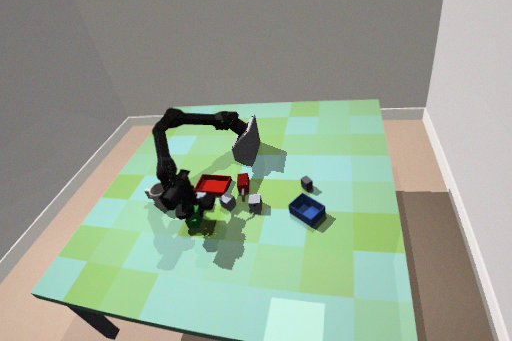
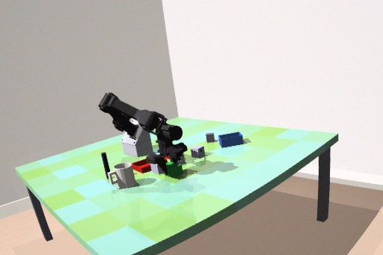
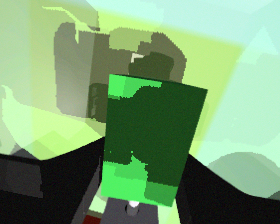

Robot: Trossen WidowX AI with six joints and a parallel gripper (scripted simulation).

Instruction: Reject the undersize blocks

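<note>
My gripper tip is 90 mm past the steel block, 220 mm to the right of it and 10 mm below it. The rest, counted from my gripper tip: green GO gauge 10 mm behind, 20 mm above; then mug 60 mm behind, 200 mm to the right, 30 mm above; then red reject tray 180 mm behind.
</note>
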